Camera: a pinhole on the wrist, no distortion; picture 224 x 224 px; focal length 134.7 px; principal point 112.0 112.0 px. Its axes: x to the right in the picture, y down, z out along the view. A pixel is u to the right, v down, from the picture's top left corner.
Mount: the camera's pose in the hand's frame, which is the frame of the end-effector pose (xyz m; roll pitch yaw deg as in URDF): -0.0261 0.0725 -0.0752 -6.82 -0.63 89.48
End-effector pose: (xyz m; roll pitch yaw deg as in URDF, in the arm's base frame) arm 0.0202 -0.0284 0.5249 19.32 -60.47 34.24
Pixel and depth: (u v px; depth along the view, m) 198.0 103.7 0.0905
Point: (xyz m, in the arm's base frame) -0.0997 0.0313 0.5266
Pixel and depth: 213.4 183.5 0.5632
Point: -0.7402 -0.1634 0.4804
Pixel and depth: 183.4 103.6 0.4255
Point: -0.3991 -0.1199 0.6949
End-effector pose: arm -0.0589 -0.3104 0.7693 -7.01 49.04 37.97
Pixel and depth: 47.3 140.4 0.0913
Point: -0.1006 -0.3058 0.8180
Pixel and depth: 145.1 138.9 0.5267
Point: -0.0680 -0.0009 1.1825
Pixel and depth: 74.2 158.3 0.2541
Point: -0.0473 -0.2761 0.9858
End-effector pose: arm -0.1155 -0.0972 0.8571 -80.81 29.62 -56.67
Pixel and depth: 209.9 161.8 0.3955
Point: -0.0034 0.3811 0.6990
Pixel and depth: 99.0 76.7 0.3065
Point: 0.0942 0.0234 0.8483
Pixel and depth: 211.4 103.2 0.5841
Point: 0.2381 0.4331 0.5282
